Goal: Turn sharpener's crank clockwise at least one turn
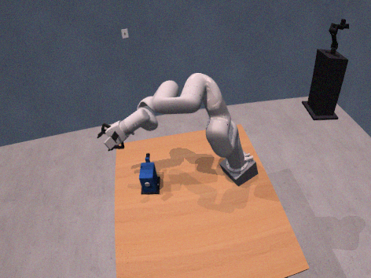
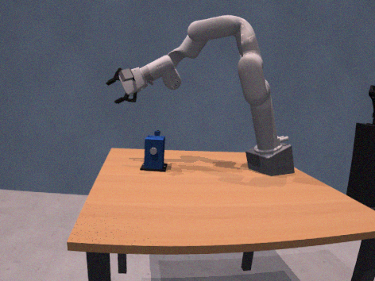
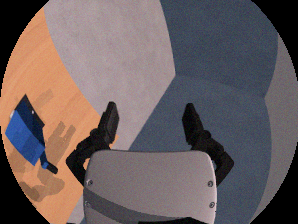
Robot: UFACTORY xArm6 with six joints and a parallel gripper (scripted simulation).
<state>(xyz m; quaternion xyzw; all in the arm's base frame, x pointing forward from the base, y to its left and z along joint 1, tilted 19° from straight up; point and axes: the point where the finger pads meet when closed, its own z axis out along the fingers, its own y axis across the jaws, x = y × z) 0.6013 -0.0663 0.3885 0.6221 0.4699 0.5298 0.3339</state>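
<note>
Right now the crank knob is 20 cm behind my hand, 18 cm below it and 6 cm to the right of it.
</note>
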